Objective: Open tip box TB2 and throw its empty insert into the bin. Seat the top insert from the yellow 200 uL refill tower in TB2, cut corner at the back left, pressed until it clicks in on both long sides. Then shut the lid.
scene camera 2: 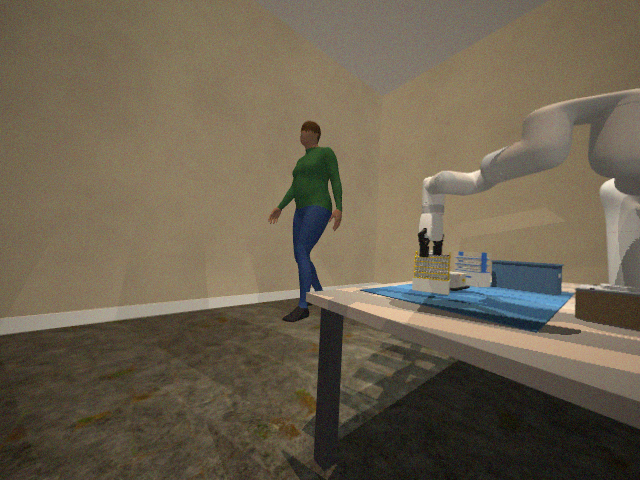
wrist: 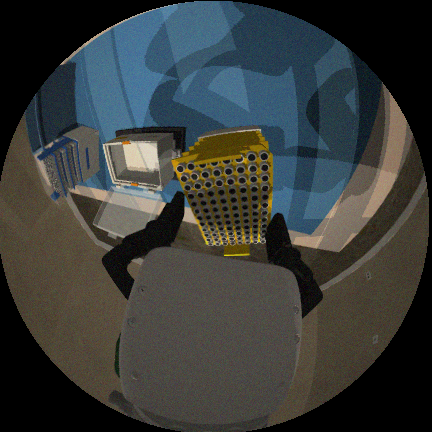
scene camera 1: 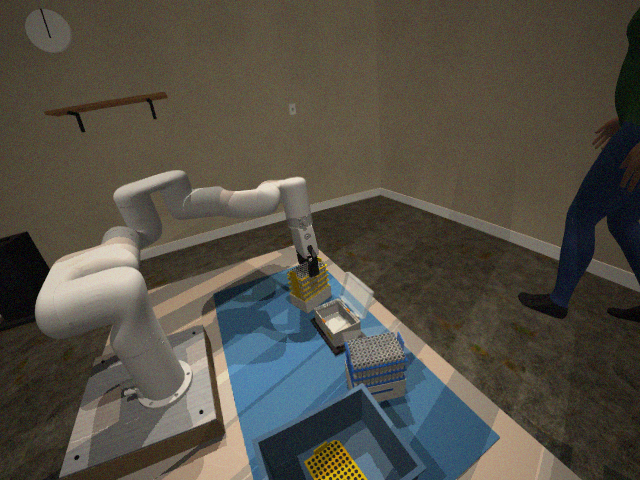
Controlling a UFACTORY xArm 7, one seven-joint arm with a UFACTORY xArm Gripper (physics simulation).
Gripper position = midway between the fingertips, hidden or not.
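Note:
My gripper (scene camera 2: pixel 430 256) (wrist: pixel 228 212): open, touching a yellow insert. Tip box TB2 (scene camera 1: pixel 331 319) (wrist: pixel 142 156). Dark blue bin (wrist: pixel 58 117).

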